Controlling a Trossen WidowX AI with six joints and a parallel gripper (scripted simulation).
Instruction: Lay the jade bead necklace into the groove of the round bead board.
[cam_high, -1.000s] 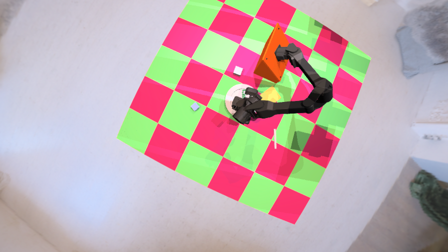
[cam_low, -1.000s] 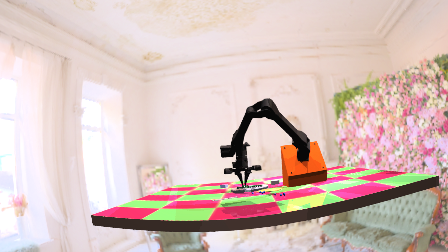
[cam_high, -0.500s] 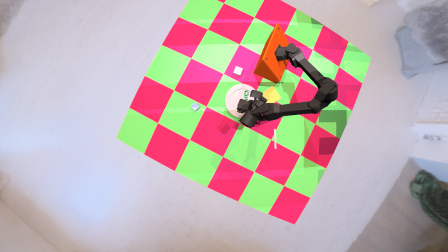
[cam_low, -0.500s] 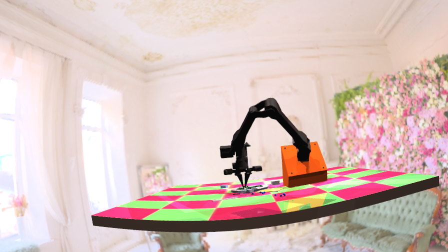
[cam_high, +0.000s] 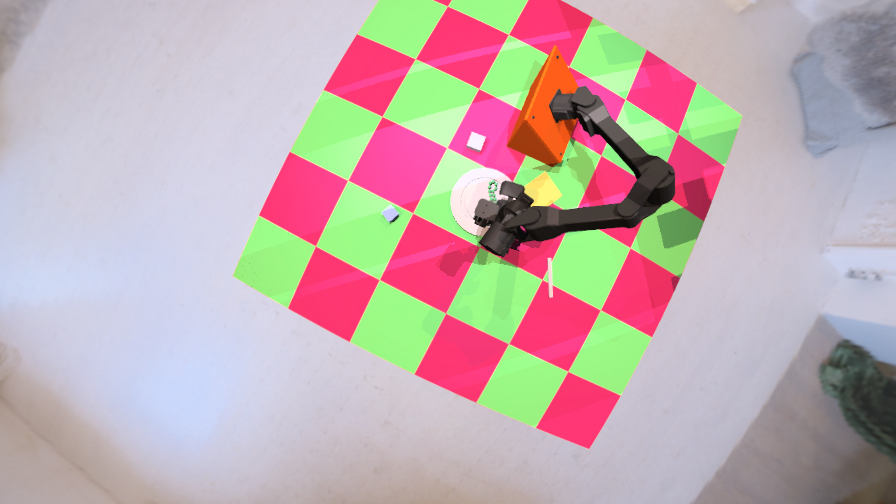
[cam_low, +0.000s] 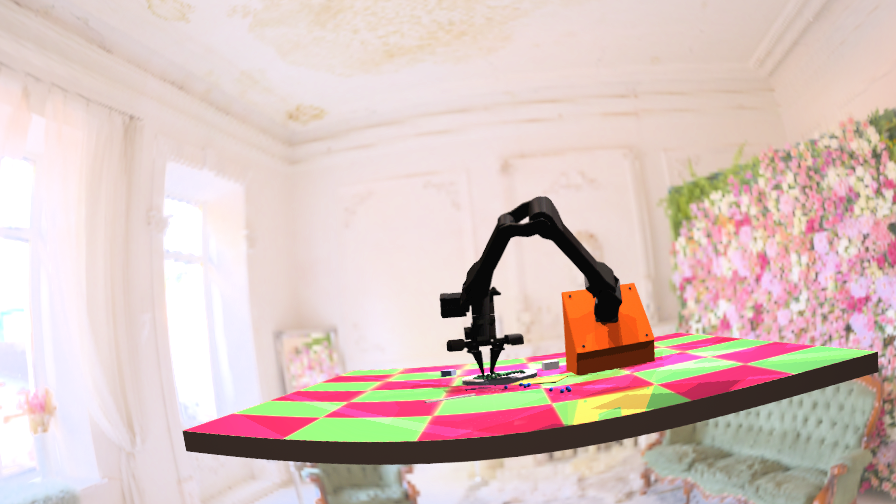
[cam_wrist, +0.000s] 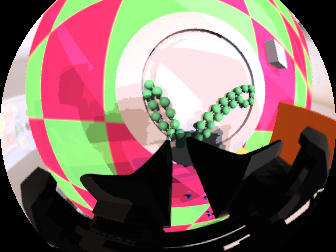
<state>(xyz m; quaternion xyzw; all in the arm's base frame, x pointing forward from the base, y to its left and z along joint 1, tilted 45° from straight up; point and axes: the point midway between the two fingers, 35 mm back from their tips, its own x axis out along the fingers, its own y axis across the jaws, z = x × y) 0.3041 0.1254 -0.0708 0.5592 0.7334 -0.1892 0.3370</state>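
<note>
My gripper tip is 60 mm to the left of the round bead board, 30 mm past it and 10 mm above it. From my gripper tip the other things lie so: white cube 180 mm to the right, 160 mm behind, 10 mm below; then thin white stick 230 mm to the left, 60 mm ahead, 20 mm below; then yellow patch 130 mm behind, 60 mm to the left, 20 mm below.
</note>
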